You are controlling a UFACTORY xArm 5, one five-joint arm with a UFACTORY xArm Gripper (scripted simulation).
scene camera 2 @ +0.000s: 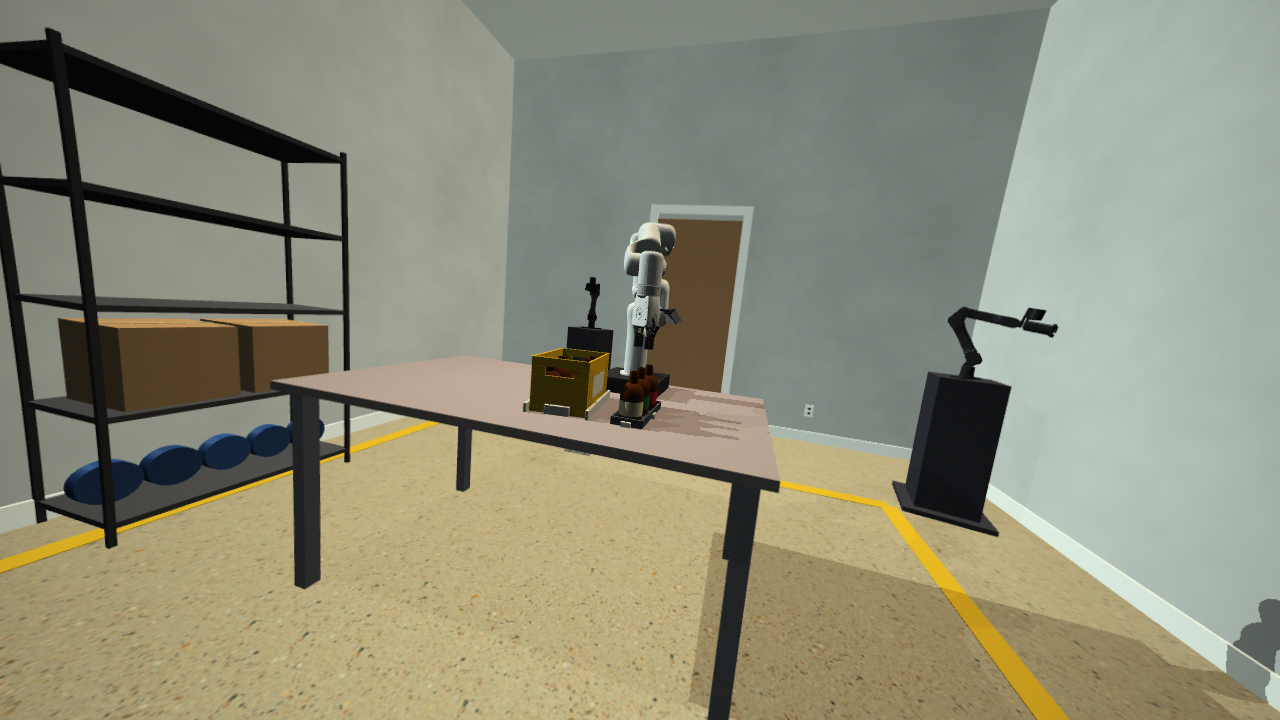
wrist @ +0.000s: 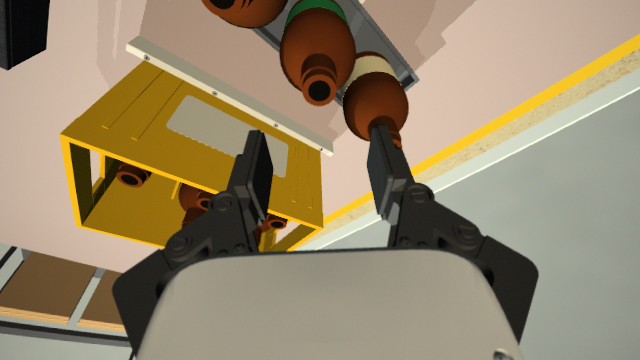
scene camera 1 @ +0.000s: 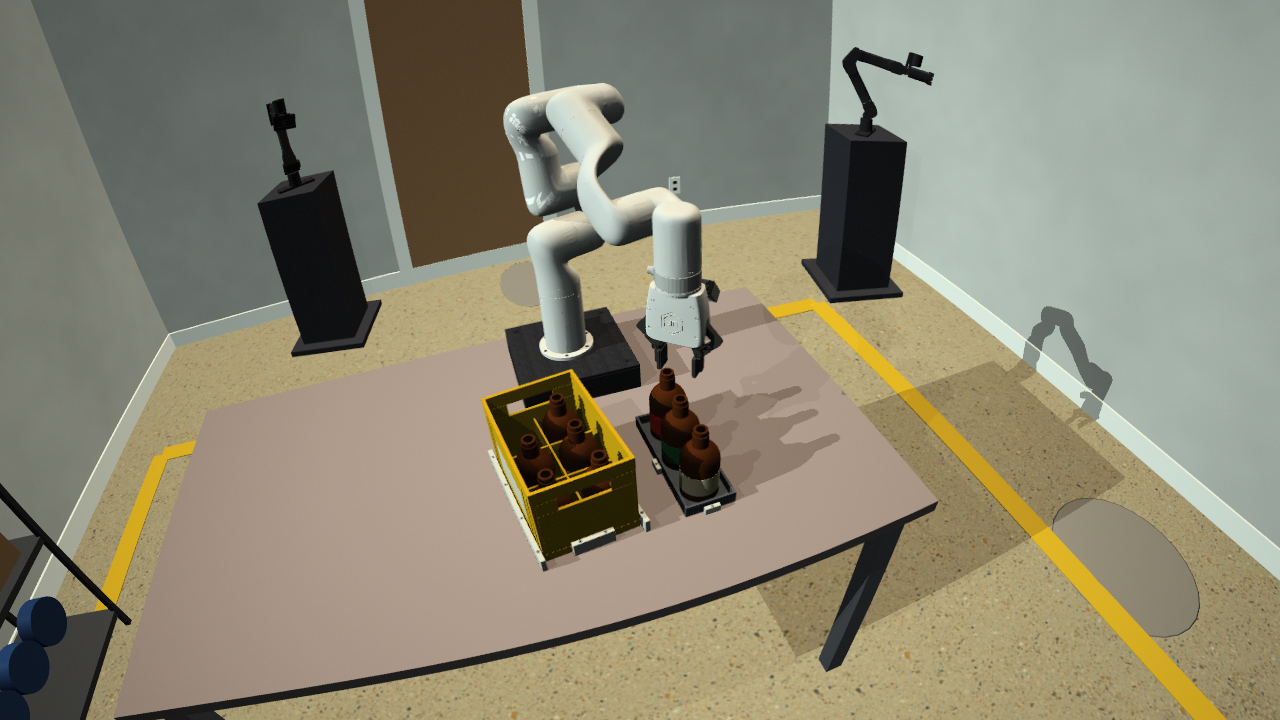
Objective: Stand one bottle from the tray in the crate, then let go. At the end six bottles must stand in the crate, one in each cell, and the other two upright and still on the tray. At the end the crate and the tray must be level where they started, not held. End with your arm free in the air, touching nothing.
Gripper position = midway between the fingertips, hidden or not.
Observation:
In view: my gripper (scene camera 1: 679, 369) and a crate (scene camera 1: 553, 528).
The crate shows as well in scene camera 2 (scene camera 2: 590, 382) and in the wrist view (wrist: 154, 120). My gripper is seen too in scene camera 2 (scene camera 2: 643, 348) and in the wrist view (wrist: 319, 147).

